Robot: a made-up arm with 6 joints.
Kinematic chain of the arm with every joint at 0, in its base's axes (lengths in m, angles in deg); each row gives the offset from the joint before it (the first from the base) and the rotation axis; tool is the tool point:
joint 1: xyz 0 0 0.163 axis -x
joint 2: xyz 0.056 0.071 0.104 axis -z
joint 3: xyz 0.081 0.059 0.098 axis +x
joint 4: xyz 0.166 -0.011 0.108 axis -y
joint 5: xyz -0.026 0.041 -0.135 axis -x
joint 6: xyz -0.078 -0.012 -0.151 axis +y
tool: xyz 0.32 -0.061 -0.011
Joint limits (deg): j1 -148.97..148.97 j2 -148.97..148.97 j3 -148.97..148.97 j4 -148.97..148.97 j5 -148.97..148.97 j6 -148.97..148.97
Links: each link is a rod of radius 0.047 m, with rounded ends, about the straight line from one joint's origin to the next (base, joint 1, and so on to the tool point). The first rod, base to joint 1, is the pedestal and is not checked.
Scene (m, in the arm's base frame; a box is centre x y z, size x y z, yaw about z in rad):
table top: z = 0
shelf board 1: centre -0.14 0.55 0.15 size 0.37 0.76 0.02 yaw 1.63
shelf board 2: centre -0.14 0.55 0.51 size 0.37 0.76 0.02 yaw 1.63
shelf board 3: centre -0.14 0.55 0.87 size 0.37 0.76 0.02 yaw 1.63
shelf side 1: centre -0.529 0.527 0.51 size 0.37 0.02 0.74 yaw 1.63
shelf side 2: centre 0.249 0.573 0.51 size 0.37 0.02 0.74 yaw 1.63
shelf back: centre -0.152 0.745 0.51 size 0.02 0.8 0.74 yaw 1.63
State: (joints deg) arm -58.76 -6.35 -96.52 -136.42 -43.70 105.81
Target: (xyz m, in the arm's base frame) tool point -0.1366 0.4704 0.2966
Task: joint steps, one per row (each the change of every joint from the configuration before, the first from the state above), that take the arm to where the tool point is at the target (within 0.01 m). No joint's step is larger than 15 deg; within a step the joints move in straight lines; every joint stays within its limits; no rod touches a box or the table.
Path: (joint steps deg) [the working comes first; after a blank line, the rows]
Joints at the target: -52.71 -12.46 -112.57 -118.99 -50.16 93.21
Straight joint move there: touches shelf board 2.

1: -14.13 9.50 -0.64 7.86 -3.75 -8.94
2: -14.13 9.50 -0.64 7.85 -3.75 -8.94
3: 5.57 -6.38 -5.80 7.76 -3.21 -12.47
4: 5.56 -6.38 -5.80 7.75 -3.22 -12.47
5: 7.73 -4.12 -1.06 -4.59 2.49 10.08
6: 7.72 -4.11 -1.05 -4.60 2.49 10.07
7: 7.73 -4.12 -1.06 -4.60 2.49 10.07

